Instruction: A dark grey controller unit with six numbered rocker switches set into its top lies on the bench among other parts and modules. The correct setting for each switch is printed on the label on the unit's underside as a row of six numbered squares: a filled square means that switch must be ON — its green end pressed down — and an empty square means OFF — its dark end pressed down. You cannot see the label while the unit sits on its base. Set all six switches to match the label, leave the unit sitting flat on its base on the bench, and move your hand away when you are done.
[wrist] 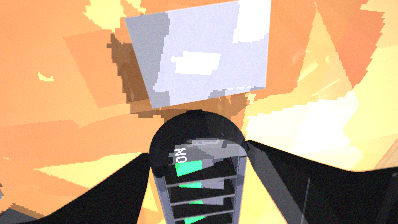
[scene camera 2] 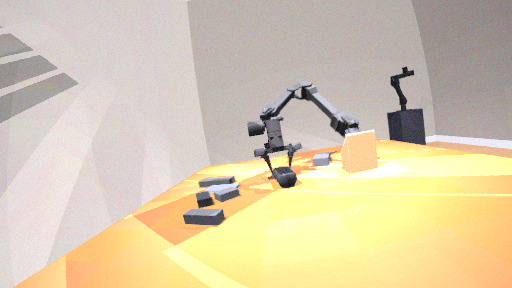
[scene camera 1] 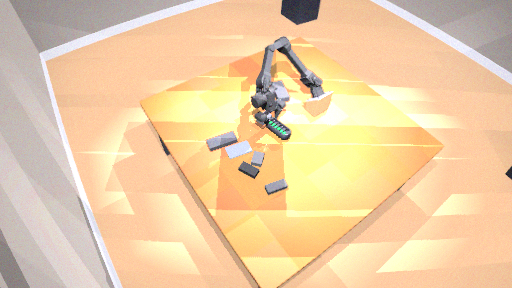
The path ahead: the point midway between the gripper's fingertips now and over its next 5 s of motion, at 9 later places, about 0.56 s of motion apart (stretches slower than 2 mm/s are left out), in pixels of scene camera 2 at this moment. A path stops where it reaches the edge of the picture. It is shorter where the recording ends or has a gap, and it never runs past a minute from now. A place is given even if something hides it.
My gripper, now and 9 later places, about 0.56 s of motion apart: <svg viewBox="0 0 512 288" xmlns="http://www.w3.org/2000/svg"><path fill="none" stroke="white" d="M281 170L281 169L281 166L281 163L280 161L281 159L281 157L281 155L281 154L281 153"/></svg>
